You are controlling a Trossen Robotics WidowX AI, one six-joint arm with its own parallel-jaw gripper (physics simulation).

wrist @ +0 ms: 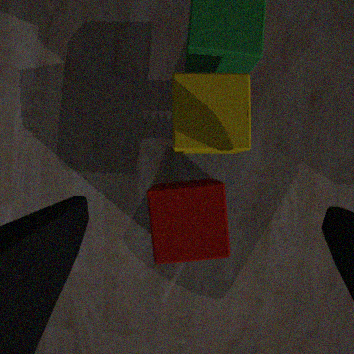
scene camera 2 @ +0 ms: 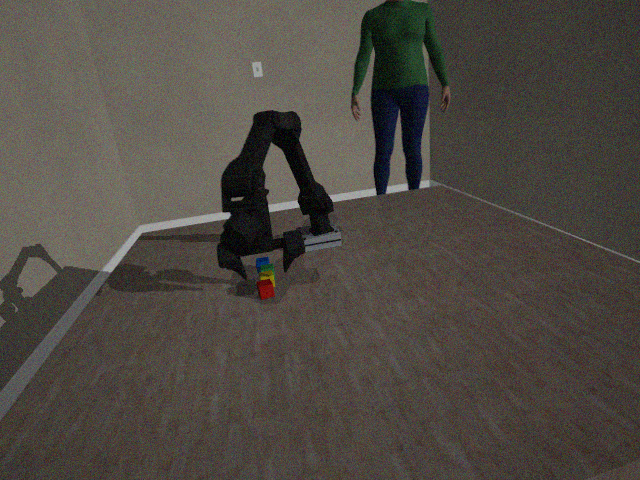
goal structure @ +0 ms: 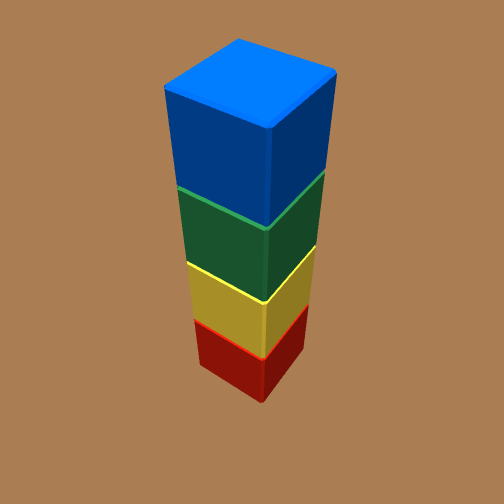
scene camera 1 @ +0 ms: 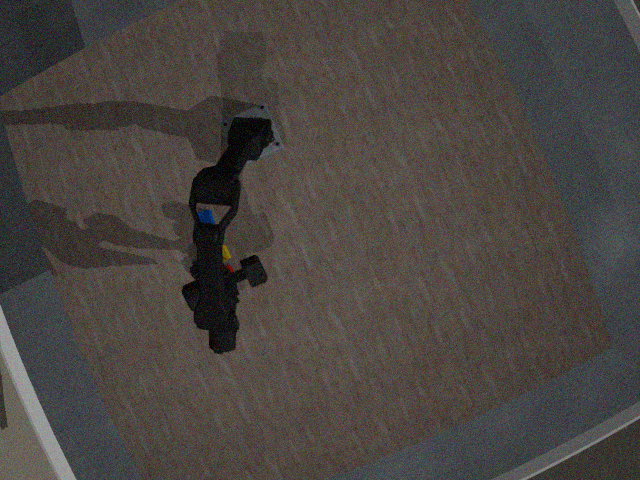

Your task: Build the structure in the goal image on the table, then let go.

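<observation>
A red cube (scene camera 1: 229,268) (scene camera 2: 266,290) (wrist: 190,222) lies on the table, slightly turned. A yellow cube (scene camera 1: 225,252) (scene camera 2: 268,279) (wrist: 212,112) lies beyond it, with a gap between them. A green cube (scene camera 2: 267,268) (wrist: 227,27) is right behind the yellow one; I cannot tell if they touch. A blue cube (scene camera 1: 205,216) (scene camera 2: 262,262) is farthest back, near the arm's base; it does not show in the wrist view. My gripper (scene camera 2: 265,273) (wrist: 208,213) is open wide and empty above the row. In the wrist view its fingertips are either side of the red cube, well apart from it.
The arm's light base plate (scene camera 1: 271,148) (scene camera 2: 323,240) stands behind the cubes. A person (scene camera 2: 400,51) in a green top stands by the far wall. Dark shadows of the arm fall across the cubes and the table (scene camera 1: 413,258).
</observation>
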